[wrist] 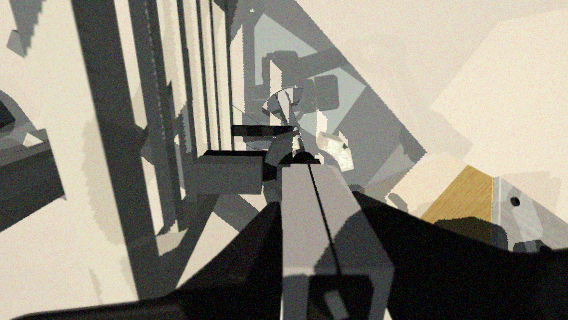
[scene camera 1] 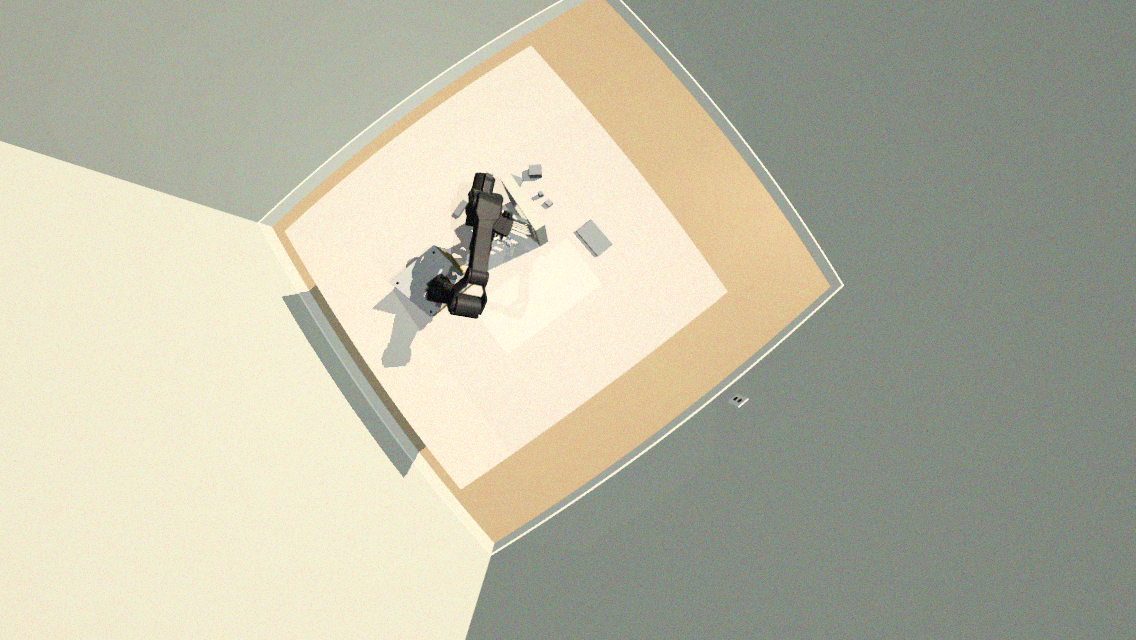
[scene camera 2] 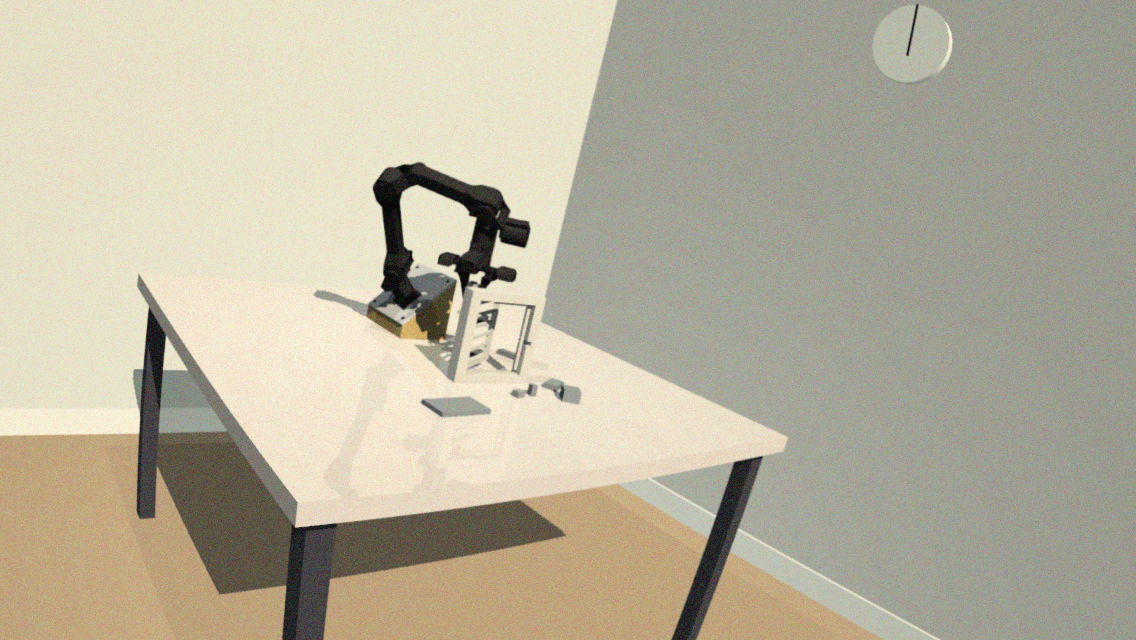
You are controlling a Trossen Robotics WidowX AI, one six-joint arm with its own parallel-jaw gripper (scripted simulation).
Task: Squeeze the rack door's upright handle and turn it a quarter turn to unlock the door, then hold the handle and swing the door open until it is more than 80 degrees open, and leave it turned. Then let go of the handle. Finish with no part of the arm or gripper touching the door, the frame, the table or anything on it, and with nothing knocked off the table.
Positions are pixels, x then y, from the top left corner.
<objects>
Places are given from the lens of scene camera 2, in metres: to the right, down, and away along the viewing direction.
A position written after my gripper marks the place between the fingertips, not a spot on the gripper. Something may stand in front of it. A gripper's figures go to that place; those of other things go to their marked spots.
my gripper (scene camera 2: 469,301): -0.24, -0.04, 1.76
white rack (scene camera 2: 457,373): -0.25, 0.12, 1.62
</objects>
